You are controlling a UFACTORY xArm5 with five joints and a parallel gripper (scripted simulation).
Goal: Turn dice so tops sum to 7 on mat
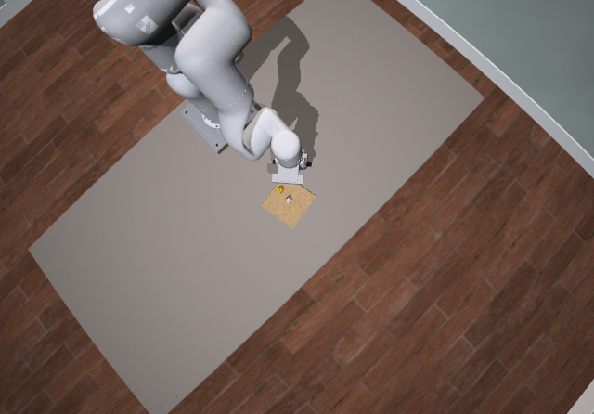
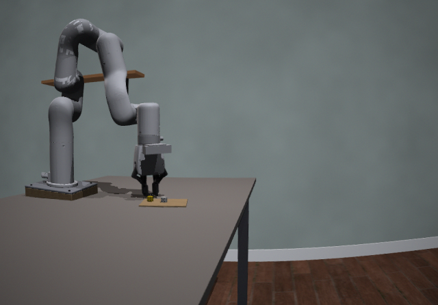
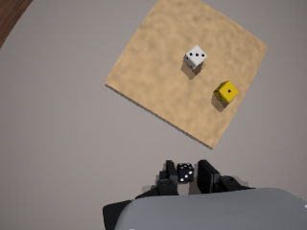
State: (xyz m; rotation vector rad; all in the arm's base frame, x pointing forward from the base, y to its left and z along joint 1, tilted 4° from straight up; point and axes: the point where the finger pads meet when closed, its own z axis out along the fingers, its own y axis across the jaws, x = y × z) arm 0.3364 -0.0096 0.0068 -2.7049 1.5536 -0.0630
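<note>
Now: hand 2 cm above the black die. Also, from my hand: white die 6 cm ahead, 11 cm to the right, 2 cm below; yellow die 1 cm ahead, 9 cm to the right, 2 cm below; tan mat 6 cm ahead, 11 cm to the right, 3 cm below.
</note>
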